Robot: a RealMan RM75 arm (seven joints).
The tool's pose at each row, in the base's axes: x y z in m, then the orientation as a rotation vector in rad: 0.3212, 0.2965, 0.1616, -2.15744, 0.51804, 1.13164; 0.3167, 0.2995, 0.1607, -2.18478, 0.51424, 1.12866; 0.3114, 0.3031, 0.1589, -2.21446, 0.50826, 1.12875; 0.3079, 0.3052, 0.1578, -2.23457, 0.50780, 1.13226; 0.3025, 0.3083, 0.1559, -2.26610, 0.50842, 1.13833; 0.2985, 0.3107, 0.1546, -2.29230, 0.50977, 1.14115; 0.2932, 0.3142, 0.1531, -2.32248, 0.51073, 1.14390; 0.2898, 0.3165, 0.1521, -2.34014, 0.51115, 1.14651; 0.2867, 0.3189, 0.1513, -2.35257, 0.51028, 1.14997; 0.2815, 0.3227, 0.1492, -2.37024, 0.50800, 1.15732; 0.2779, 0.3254, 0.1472, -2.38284, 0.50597, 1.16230; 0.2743, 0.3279, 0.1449, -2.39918, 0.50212, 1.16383; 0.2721, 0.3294, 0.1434, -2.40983, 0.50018, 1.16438; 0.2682, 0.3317, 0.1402, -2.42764, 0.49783, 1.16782; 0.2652, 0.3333, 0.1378, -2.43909, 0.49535, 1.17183
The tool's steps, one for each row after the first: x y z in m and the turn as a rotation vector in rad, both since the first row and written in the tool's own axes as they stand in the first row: -0.0019, 0.0009, 0.0051, -0.02159, 0.01325, 0.00028; -0.0035, 0.0021, 0.0114, -0.04691, 0.02522, 0.00077; -0.0046, 0.0031, 0.0154, -0.06490, 0.03238, 0.00503; -0.0061, 0.0048, 0.0215, -0.09310, 0.04360, 0.01293; -0.0074, 0.0059, 0.0260, -0.11542, 0.05431, 0.01927; -0.0092, 0.0071, 0.0322, -0.14103, 0.06667, 0.02606; -0.0104, 0.0078, 0.0362, -0.15649, 0.07330, 0.03038; -0.0115, 0.0082, 0.0400, -0.16828, 0.07677, 0.03329; -0.0128, 0.0094, 0.0465, -0.18627, 0.08014, 0.03770; -0.0133, 0.0103, 0.0513, -0.19906, 0.08257, 0.04051; -0.0135, 0.0115, 0.0561, -0.21377, 0.08803, 0.04147; -0.0135, 0.0122, 0.0591, -0.22307, 0.09195, 0.04233; -0.0131, 0.0141, 0.0643, -0.23951, 0.09741, 0.04536; -0.0128, 0.0156, 0.0682, -0.25102, 0.09972, 0.04740
